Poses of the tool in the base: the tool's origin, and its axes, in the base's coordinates. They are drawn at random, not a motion.
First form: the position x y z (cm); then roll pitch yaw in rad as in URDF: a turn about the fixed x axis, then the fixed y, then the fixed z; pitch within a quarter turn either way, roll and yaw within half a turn.
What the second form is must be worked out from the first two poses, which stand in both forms.
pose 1, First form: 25.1 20.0 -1.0 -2.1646 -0.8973 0.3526
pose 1, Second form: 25.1 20.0 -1.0 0.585 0.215 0.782 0.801 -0.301 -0.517
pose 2, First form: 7.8 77.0 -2.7 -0.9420 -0.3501 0.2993
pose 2, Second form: 7.8 77.0 -2.7 0.898 0.277 0.343 0.092 0.644 -0.760
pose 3, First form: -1.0 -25.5 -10.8 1.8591 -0.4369 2.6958
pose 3, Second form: -1.0 -25.5 -10.8 -0.818 0.391 0.423 0.489 0.082 0.869
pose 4, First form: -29.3 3.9 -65.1 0.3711 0.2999 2.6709
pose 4, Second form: -29.3 3.9 -65.1 -0.851 0.433 -0.295 -0.518 -0.782 0.346
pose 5, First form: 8.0 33.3 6.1 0.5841 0.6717 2.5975
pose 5, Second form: 8.0 33.3 6.1 -0.670 0.405 -0.622 -0.725 -0.536 0.432
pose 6, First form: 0.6 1.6 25.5 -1.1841 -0.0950 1.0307
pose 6, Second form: 0.6 1.6 25.5 0.512 0.854 0.095 -0.278 0.269 -0.922
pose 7, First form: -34.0 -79.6 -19.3 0.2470 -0.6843 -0.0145
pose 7, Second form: -34.0 -79.6 -19.3 0.775 -0.011 0.632 -0.140 0.972 0.189
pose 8, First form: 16.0 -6.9 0.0 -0.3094 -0.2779 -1.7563
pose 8, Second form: 16.0 -6.9 0.0 -0.177 -0.945 0.274 0.921 -0.258 -0.293
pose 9, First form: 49.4 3.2 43.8 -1.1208 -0.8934 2.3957
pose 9, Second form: 49.4 3.2 43.8 -0.460 0.425 0.779 -0.811 0.157 -0.564
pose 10, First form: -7.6 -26.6 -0.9 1.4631 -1.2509 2.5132
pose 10, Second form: -7.6 -26.6 -0.9 -0.254 0.185 0.949 0.700 -0.642 0.313
